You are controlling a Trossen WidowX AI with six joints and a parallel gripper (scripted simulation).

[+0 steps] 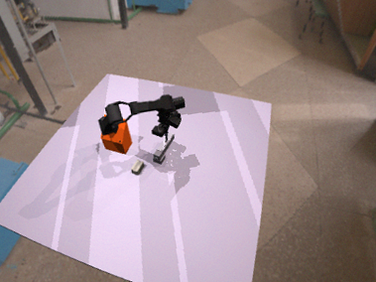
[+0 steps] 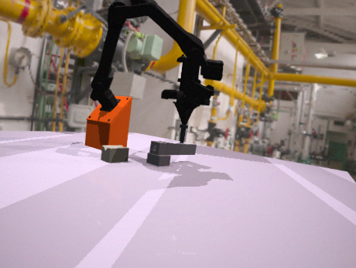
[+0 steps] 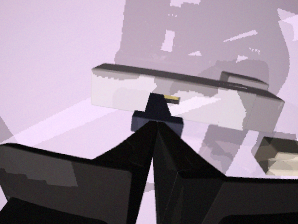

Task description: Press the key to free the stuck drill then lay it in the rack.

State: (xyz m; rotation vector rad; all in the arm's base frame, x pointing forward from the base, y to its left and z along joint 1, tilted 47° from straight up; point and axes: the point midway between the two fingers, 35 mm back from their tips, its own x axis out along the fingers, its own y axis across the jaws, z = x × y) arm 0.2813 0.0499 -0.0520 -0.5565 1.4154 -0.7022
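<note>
The dark key lies 30 mm below my gripper tip. From my gripper tip the other things lie so: drill (10 mm behind, 60 mm to the right, 70 mm below); grey-tan box (100 mm behind, 190 mm to the right, 100 mm below).
</note>
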